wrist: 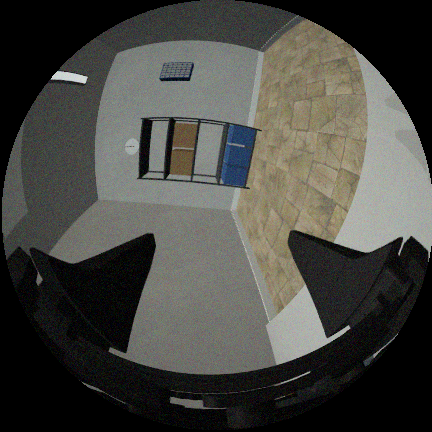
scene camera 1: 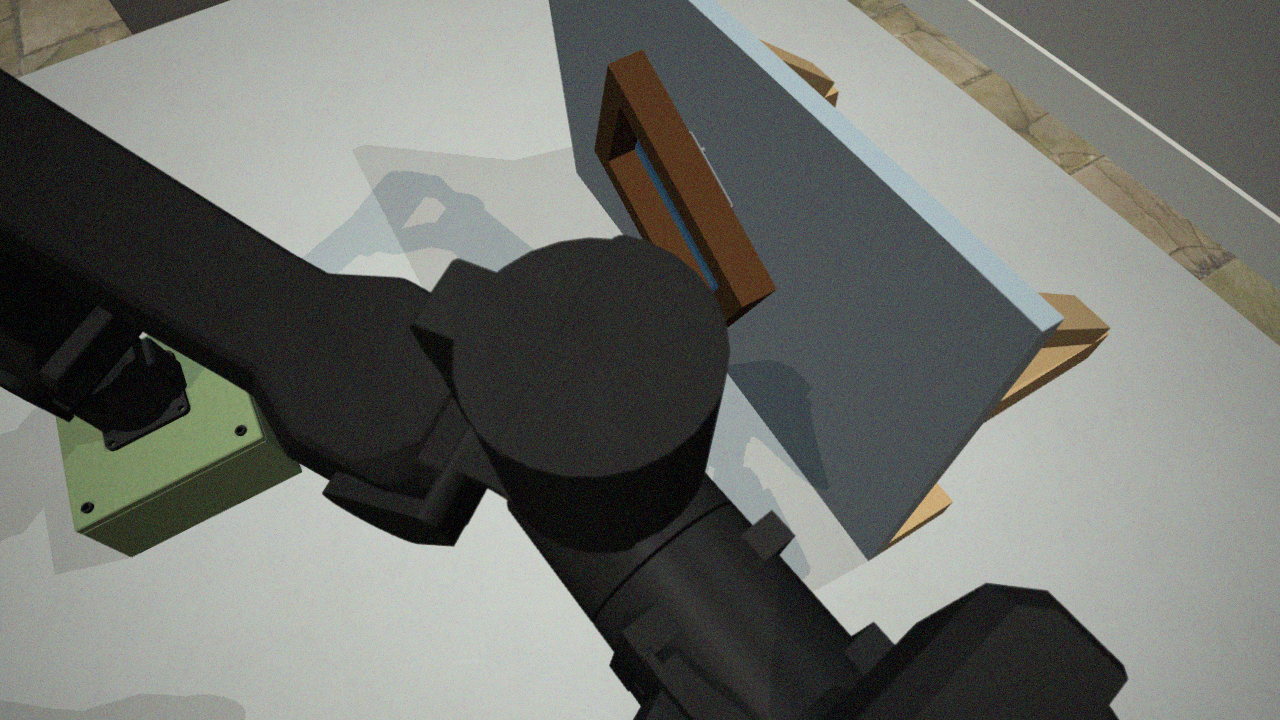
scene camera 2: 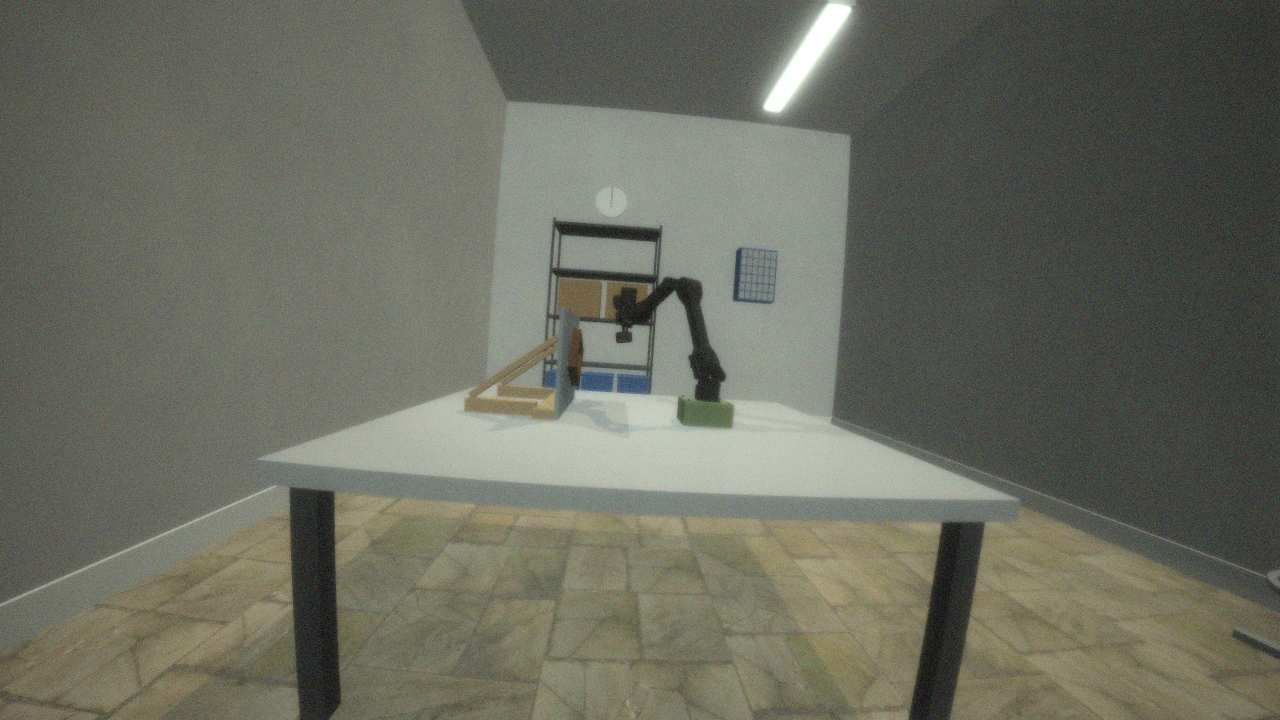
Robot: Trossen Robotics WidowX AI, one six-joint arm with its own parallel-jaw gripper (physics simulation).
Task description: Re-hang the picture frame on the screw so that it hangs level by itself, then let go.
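Places are measured from the arm's base along level axes (x right, y ahead, z up), in centimetres.
Pixels of known places: gripper, between the fingertips: [wrist: 223, 239]; arm's base, origin of its link: [scene camera 1: 142, 400] [scene camera 2: 707, 400].
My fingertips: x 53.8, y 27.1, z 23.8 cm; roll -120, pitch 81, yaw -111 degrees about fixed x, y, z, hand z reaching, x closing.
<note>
For each thing: its middle in the pictures, then the offset to it from my fingertips. "pt": a spot on its surface instead. Level surfaces: height alone.
- brown wooden picture frame, middle of its body: [scene camera 1: 675, 209] [scene camera 2: 575, 358] dx -40.2, dy +13.7, dz -14.5 cm
- grey upright panel, a spot on its surface: [scene camera 2: 569, 376] pt dx -42.9, dy +15.0, dz -20.2 cm
- thin pale line, a spot on its surface: [scene camera 1: 716, 177] pt dx -37.2, dy +14.8, dz -9.5 cm
- white table, height of its surface: dz -30.7 cm
The brown wooden picture frame [scene camera 1: 680, 170] [scene camera 2: 576, 347], with a blue strip inside, is against the front of the grey upright panel [scene camera 1: 850, 313] [scene camera 2: 565, 376]. It looks tilted against the panel's edges, its end nearer scene camera 2 lower. A thin pale line [scene camera 1: 716, 177] shows behind its upper edge. The screw cannot be made out. My gripper [wrist: 223, 239] is open and empty, its two black fingers wide apart in the wrist view, pointing toward the far wall. In the second scene view my arm's end is a little in front of the panel, around the height of its top. The frame does not show in the wrist view.
Wooden struts [scene camera 1: 1056, 349] [scene camera 2: 510, 404] brace the panel from behind on the white table [scene camera 1: 358, 644] [scene camera 2: 626, 465]. The arm stands on a green base block [scene camera 1: 179, 465] [scene camera 2: 704, 412]. My dark arm covers the middle of the first scene view and the frame's lower corner area.
</note>
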